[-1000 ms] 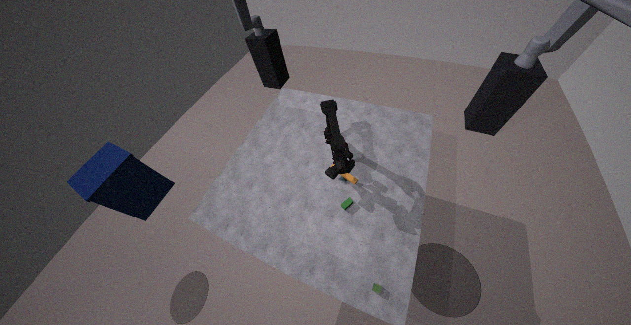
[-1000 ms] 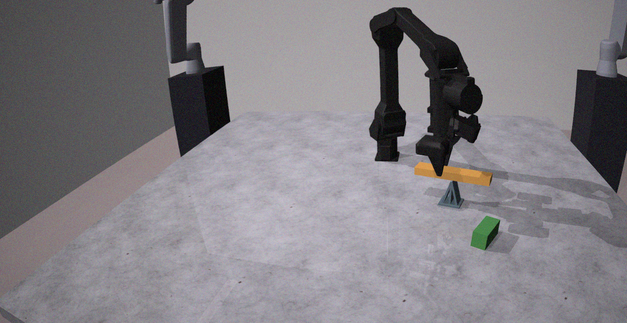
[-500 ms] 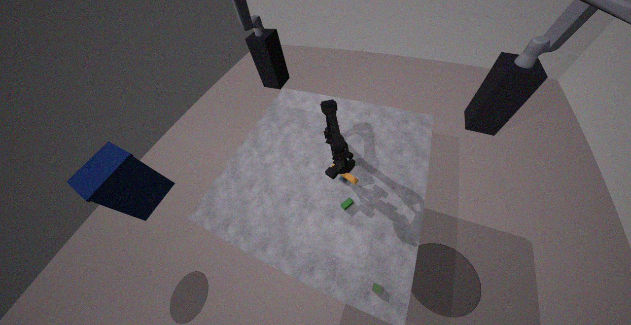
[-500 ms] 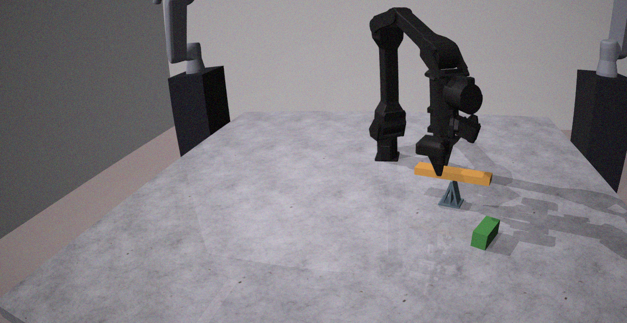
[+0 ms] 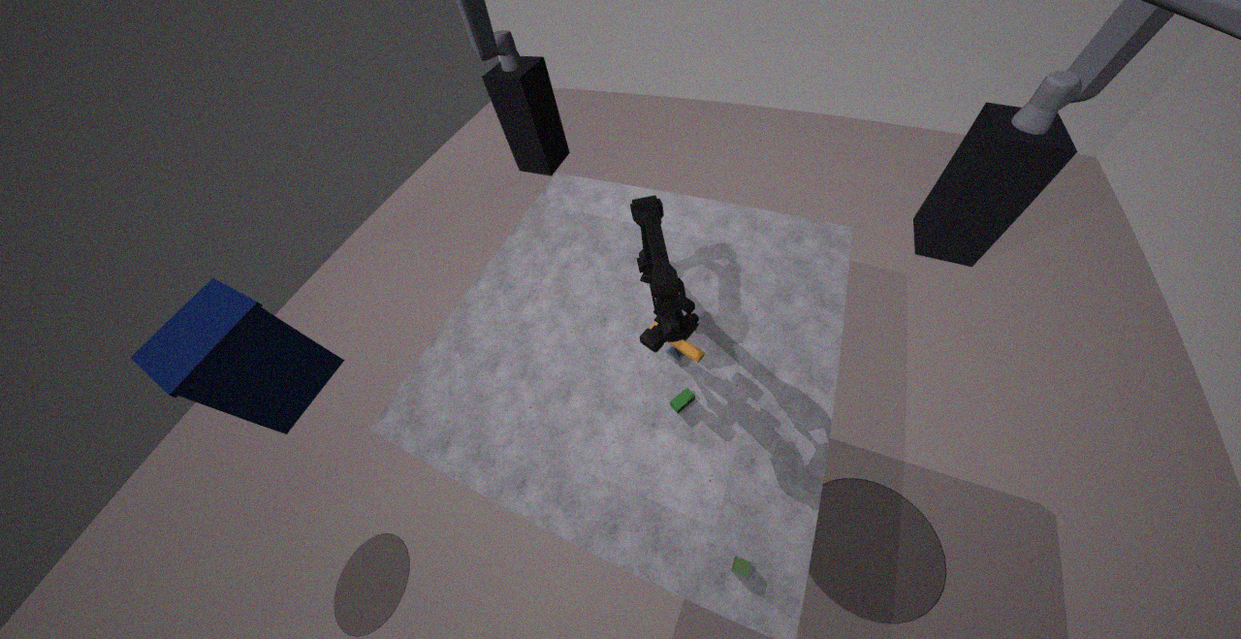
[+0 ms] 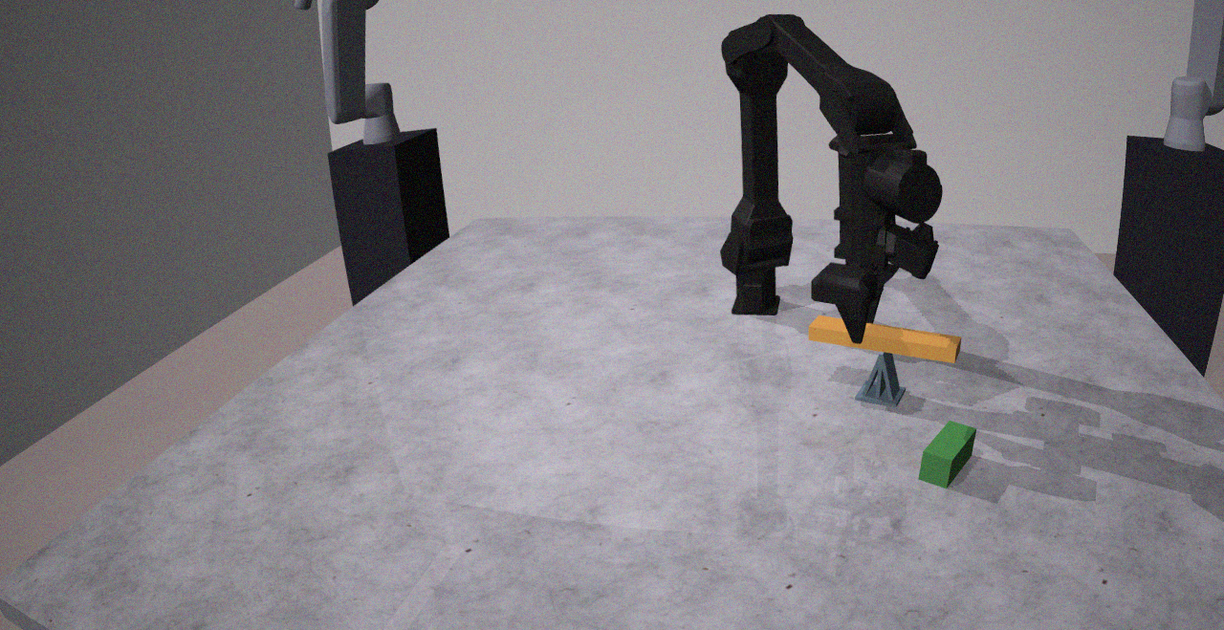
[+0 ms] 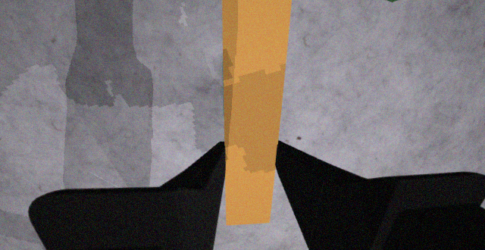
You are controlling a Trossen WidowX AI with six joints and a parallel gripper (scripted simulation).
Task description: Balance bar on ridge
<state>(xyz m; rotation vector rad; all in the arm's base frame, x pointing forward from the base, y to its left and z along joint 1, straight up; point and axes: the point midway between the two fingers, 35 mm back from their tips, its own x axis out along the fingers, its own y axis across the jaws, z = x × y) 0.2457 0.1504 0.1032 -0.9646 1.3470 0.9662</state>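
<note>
Now: the orange bar 1 cm ahead of my gripper tip and 3 cm to the left of it. The rest, counted from my gripper tip: green block: 16 cm ahead, 10 cm to the left, 5 cm below.
</note>
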